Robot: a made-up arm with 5 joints.
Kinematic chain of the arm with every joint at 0, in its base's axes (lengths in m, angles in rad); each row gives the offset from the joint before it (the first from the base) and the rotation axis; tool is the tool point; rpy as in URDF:
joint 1: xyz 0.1 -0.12 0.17 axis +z
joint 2: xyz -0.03 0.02 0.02 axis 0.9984 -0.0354 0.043
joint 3: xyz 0.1 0 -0.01 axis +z
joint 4: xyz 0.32 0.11 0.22 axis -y
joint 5: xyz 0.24 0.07 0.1 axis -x
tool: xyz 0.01 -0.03 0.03 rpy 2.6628 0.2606 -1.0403
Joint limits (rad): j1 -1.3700..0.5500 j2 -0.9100..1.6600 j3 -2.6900..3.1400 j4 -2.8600..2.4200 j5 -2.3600..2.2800
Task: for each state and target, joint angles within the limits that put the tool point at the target. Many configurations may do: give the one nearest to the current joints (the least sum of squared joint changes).
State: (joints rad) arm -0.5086 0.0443 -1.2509 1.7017 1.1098
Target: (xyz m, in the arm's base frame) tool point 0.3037 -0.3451 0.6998
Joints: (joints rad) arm -0.5419 -0.1966 -1.4505 1.3872 1.0859
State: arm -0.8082 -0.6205 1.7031 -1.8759 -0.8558
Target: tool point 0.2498 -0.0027 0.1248
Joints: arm -1.2018 -0.3405 1.5079 -2.5441 -0.9427
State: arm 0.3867 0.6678 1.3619 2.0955 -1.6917
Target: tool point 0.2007 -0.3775 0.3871
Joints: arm 0.5500 1.3658 1.2154 2.4004 -1.5366
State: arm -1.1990 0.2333 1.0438 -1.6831 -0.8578
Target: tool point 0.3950 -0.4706 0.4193
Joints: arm -1.3700 0.9636 0.3646 -1.5409 -0.8735
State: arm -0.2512 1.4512 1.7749 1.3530 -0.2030
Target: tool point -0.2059 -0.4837 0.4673
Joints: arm -0.3560 1.4925 1.8238 1.2057 -0.1987
